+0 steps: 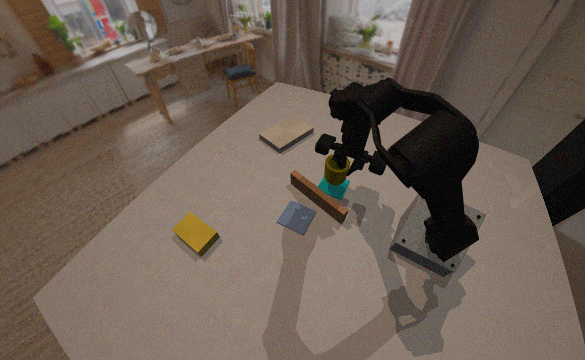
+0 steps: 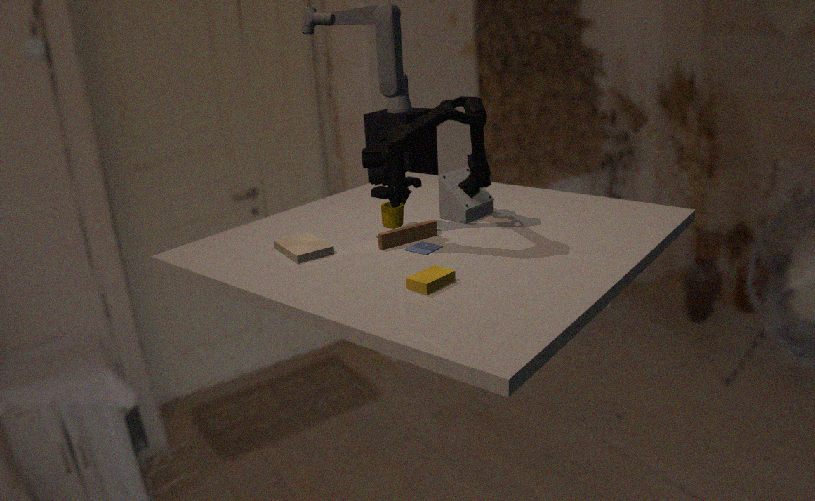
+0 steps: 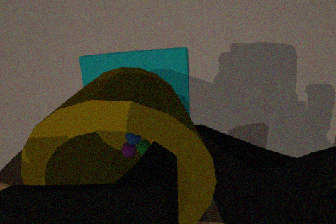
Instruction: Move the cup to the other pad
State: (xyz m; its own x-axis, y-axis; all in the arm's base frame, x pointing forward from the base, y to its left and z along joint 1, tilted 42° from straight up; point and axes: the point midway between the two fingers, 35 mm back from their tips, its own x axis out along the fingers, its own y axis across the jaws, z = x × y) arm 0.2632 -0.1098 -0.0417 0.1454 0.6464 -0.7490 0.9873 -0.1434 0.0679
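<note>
Now: the wooden bar 8 cm to the left of my gripper tip, 6 cm ahead of it and 5 cm below it. Also, from my gripper tip: grey-blue pad (15 cm to the left, 9 cm ahead, 8 cm below); then yellow cup (2 cm ahead).
</note>
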